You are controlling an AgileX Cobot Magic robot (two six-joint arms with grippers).
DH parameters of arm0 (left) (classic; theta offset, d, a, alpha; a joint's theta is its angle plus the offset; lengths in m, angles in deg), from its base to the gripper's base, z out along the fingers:
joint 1: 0 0.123 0 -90
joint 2: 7.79 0 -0.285 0
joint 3: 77.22 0 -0.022 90
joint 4: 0 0.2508 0 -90
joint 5: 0 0 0.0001 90
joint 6: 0 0.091 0 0
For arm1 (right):
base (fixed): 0 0 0 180
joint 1: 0 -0.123 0 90
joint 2: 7.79 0 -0.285 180
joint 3: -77.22 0 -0.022 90
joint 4: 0 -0.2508 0 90
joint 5: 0 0 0.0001 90
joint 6: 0 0.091 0 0
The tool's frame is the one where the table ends.
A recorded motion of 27 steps. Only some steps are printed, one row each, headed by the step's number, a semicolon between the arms.
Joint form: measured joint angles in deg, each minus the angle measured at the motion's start. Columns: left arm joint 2, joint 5, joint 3, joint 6, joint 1, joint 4; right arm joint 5, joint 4, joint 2, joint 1, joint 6, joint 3.
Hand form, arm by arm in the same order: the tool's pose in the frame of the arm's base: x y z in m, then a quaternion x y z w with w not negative. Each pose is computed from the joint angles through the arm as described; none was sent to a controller.
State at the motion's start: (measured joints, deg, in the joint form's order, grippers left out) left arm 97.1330 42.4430 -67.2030 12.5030 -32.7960 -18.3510; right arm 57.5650 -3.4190 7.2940 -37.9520 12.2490 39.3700
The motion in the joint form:
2: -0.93 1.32 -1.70 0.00 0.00 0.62; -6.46 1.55 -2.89 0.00 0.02 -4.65
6: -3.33 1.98 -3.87 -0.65 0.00 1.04; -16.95 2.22 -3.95 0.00 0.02 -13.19
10: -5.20 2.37 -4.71 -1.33 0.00 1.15; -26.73 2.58 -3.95 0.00 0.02 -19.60
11: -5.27 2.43 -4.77 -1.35 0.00 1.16; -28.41 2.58 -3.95 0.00 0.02 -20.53
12: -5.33 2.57 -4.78 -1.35 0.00 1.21; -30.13 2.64 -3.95 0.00 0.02 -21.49
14: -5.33 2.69 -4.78 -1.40 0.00 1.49; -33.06 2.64 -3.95 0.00 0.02 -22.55
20: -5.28 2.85 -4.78 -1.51 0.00 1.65; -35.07 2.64 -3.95 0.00 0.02 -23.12
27: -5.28 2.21 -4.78 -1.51 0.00 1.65; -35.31 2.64 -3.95 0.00 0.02 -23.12
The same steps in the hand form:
2: 0.2815 -0.2042 0.2442 0.29213 0.92547 -0.16144 0.17917; -0.0007 0.0024 0.3213 -0.17674 0.77764 0.27071 0.53922
6: 0.2807 -0.2034 0.2690 0.29143 0.91766 -0.16918 0.21056; 0.0155 0.0137 0.2943 -0.17177 0.76231 0.27408 0.56059
10: 0.2776 -0.2014 0.2842 0.28784 0.91337 -0.17532 0.22838; 0.0276 0.0224 0.2751 -0.16722 0.74420 0.28069 0.58259
11: 0.2774 -0.2014 0.2848 0.28787 0.91319 -0.17552 0.22892; 0.0292 0.0236 0.2726 -0.16612 0.74010 0.28275 0.58712
12: 0.2771 -0.2012 0.2851 0.28837 0.91323 -0.17518 0.22841; 0.0308 0.0247 0.2700 -0.16519 0.73586 0.28438 0.59190
14: 0.2771 -0.2008 0.2849 0.28944 0.91343 -0.17313 0.22782; 0.0326 0.0261 0.2687 -0.16257 0.72537 0.28949 0.60300
20: 0.2771 -0.2007 0.2845 0.28956 0.91402 -0.17191 0.22620; 0.0336 0.0268 0.2686 -0.16055 0.71714 0.29337 0.61144
27: 0.2780 -0.2010 0.2850 0.28837 0.91295 -0.17253 0.23152; 0.0336 0.0268 0.2690 -0.16022 0.71576 0.29402 0.61284

